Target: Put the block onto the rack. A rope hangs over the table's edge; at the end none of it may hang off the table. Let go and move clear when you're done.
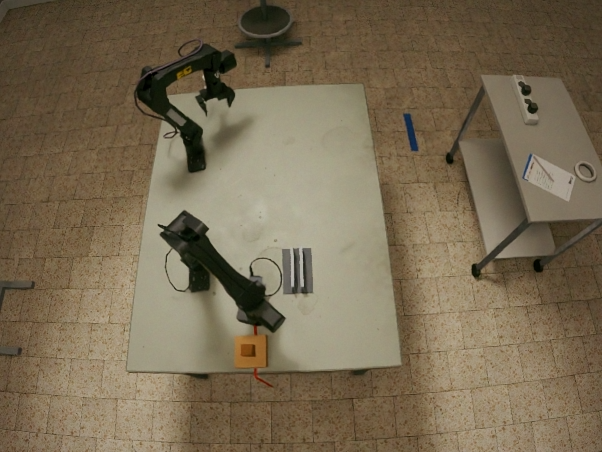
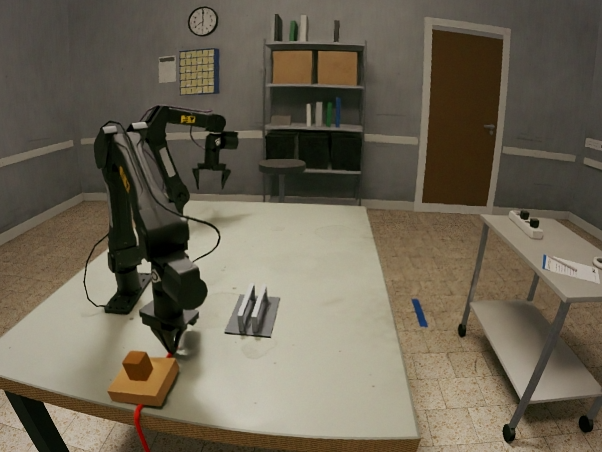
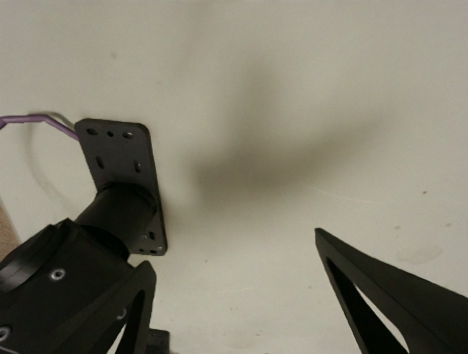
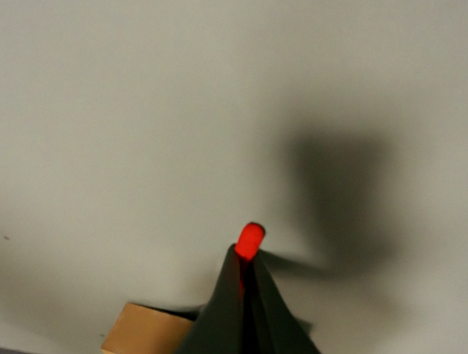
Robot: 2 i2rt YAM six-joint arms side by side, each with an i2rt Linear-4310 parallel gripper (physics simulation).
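Pixels of known places: left gripper, between the fingertips: (image 1: 217,111) (image 2: 210,189) (image 3: 231,252); right gripper, between the fingertips: (image 1: 256,320) (image 2: 172,352) (image 4: 240,258); left arm's base, origin of its link: (image 1: 195,151) (image 3: 132,198); right arm's base, origin of its link: (image 1: 199,263) (image 2: 130,293) (image 3: 155,345).
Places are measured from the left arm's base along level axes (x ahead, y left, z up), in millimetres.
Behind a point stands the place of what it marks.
Note:
The orange block (image 1: 260,360) @[x 119, y -863, z 36 mm] (image 2: 155,382) @[x 124, y -852, z 36 mm] (image 4: 150,330) @[x 74, y -773, z 13 mm] with a small cube knob on top lies flat at the table's near edge. The red rope (image 1: 262,381) @[x 93, y -913, z -139 mm] (image 2: 141,425) @[x 95, y -907, z -19 mm] (image 4: 250,239) @[x 134, y -711, z 8 mm] shows on both sides of the block; one end hangs over the edge, and the stretch between is hidden by the block. My right gripper (image 2: 172,352) @[x 127, y -729, z 2 mm] (image 4: 240,258) @[x 127, y -729, z 2 mm] points down just behind the block, shut on the rope's other end. The grey rack (image 1: 301,270) @[x 306, y -609, z 45 mm] (image 2: 257,315) @[x 304, y -653, z 41 mm] with two upright white panels stands right of the right arm. My left gripper (image 1: 218,110) @[x 129, y 76, z 120 mm] (image 2: 210,188) @[x 129, y 76, z 120 mm] (image 3: 231,252) @[x 129, y 76, z 120 mm] is open and empty, high above the far left of the table.
The right arm's elbow and cable loop (image 1: 281,275) @[x 245, y -598, z 4 mm] reach close to the rack. A cart (image 1: 510,197) (image 2: 570,292) stands on the floor right of the table. A stool (image 1: 265,22) (image 2: 281,166) stands beyond the table's far edge.

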